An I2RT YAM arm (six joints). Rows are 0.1 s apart.
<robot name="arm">
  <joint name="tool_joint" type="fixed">
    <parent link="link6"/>
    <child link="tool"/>
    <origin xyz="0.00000 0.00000 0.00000"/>
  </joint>
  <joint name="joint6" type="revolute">
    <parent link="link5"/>
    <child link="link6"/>
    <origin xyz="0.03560 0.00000 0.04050" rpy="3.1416 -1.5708 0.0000"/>
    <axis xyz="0 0 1"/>
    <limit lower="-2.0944" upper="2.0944"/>
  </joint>
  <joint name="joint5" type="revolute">
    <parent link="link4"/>
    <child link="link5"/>
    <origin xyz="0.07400 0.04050 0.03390" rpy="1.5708 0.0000 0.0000"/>
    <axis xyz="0 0 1"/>
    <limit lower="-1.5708" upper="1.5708"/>
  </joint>
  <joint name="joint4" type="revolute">
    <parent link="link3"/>
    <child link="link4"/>
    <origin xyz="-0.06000 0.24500 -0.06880" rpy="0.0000 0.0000 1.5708"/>
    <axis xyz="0 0 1"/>
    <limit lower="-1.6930" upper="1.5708"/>
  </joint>
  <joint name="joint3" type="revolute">
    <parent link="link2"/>
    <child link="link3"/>
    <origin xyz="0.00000 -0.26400 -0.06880" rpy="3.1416 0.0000 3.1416"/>
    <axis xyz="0 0 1"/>
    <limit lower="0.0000" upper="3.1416"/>
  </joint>
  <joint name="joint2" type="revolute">
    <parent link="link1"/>
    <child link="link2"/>
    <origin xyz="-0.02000 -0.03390 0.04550" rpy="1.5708 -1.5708 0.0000"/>
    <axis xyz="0 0 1"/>
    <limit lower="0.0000" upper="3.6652"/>
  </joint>
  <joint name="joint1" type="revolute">
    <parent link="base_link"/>
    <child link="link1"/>
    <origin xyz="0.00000 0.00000 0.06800" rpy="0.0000 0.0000 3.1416"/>
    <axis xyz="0 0 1"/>
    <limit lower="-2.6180" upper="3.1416"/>
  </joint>
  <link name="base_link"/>
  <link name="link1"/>
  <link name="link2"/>
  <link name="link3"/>
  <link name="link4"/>
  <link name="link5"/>
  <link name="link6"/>
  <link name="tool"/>
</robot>
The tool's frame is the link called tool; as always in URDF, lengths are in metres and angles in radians.
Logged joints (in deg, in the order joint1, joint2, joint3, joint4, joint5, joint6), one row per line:
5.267 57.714 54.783 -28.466 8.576 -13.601
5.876 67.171 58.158 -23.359 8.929 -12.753
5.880 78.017 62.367 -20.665 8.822 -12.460
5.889 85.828 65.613 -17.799 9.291 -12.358
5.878 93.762 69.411 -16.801 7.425 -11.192
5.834 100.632 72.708 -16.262 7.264 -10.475
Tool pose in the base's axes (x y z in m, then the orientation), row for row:
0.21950 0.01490 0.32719 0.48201 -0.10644 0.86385 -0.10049
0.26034 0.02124 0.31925 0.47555 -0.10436 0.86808 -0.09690
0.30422 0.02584 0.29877 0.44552 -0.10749 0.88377 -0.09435
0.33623 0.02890 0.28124 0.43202 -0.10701 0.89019 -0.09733
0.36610 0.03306 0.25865 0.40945 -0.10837 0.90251 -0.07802
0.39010 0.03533 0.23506 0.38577 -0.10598 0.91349 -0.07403
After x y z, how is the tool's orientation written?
As a quaternion, w x y z.
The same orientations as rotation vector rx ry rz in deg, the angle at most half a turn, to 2 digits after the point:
-14.87 120.65 -14.03
-14.62 121.58 -13.57
-15.26 125.45 -13.39
-15.28 127.14 -13.90
-15.64 130.24 -11.26
-15.46 133.29 -10.80

